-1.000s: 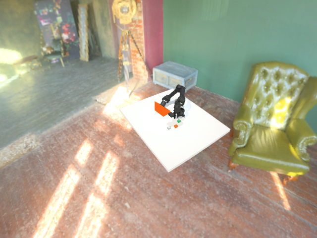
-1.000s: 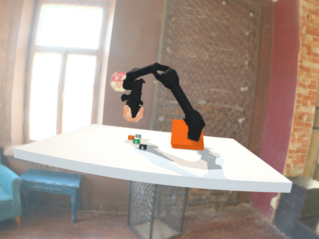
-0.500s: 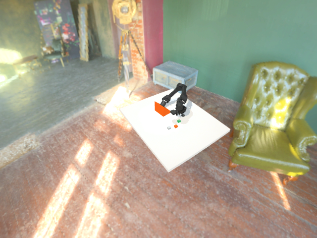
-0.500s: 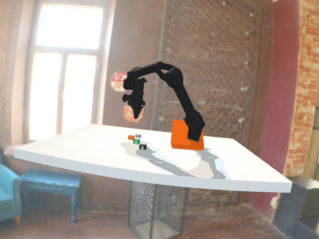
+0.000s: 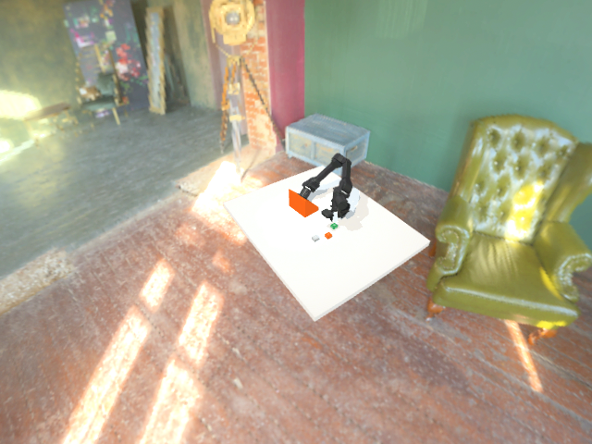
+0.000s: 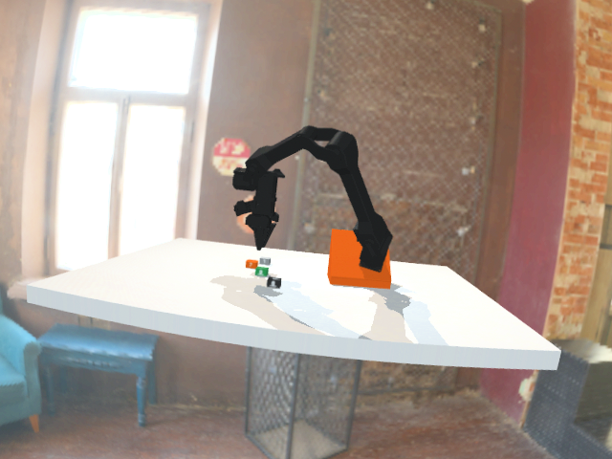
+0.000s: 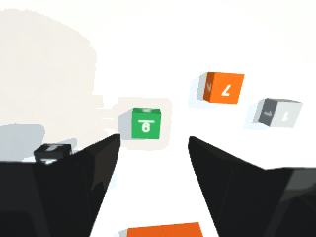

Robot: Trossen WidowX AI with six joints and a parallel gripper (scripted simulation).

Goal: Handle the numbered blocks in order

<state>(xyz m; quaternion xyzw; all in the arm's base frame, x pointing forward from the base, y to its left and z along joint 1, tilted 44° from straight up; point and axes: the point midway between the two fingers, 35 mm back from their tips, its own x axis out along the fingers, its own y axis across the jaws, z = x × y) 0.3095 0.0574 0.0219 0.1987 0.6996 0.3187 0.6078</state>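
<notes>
The green block is 6 cm below my gripper tip, 1 cm to the left of it and 1 cm behind it. Round my gripper tip: grey block (15 cm to the right, 6 cm below, 3 cm ahead); then black block (11 cm to the left, 7 cm behind, 6 cm below); then orange block (7 cm to the right, 6 cm below, 4 cm ahead).
</notes>
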